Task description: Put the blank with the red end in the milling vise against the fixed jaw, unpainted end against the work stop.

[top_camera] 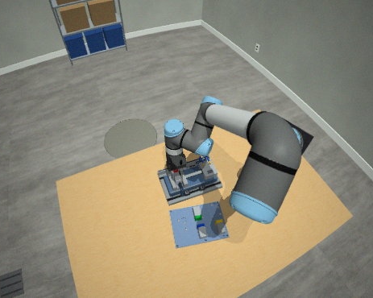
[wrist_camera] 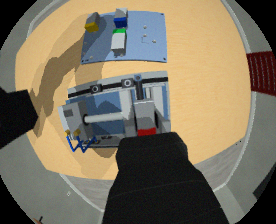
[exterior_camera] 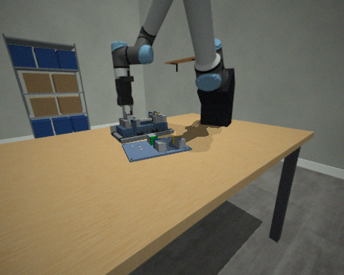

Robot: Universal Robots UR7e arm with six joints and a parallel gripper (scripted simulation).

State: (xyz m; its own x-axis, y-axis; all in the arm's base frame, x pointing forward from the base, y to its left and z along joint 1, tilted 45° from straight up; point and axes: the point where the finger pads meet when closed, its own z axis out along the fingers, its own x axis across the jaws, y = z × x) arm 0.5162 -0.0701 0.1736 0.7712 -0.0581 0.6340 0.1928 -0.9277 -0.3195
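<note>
The red-ended blank is 2 cm below my hand. Round my hand: green-ended blank (8 cm behind, 17 cm to the left, 9 cm below); then milling vise (7 cm behind, 2 cm to the right, 8 cm below); then plate (8 cm behind, 22 cm to the left, 11 cm below).
</note>
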